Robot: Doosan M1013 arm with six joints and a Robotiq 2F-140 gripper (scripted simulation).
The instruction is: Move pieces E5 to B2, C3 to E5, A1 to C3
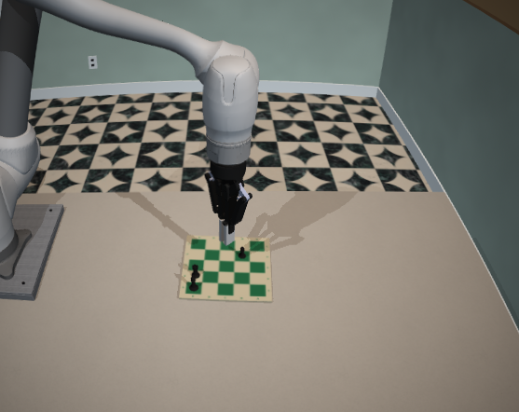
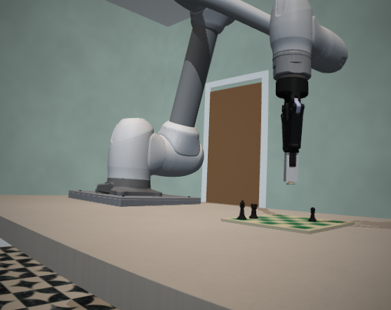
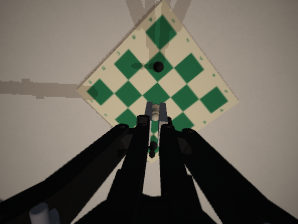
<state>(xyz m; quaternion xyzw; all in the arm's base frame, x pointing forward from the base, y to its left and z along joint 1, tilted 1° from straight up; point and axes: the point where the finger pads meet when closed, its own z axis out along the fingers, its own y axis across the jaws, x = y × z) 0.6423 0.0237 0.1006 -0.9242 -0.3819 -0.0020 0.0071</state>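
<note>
My gripper is now 120 mm above the cream chessboard. Round my hand: black pawn: 110 mm below, 40 mm to the left, 40 mm ahead; then white pawn: 30 mm below.
</note>
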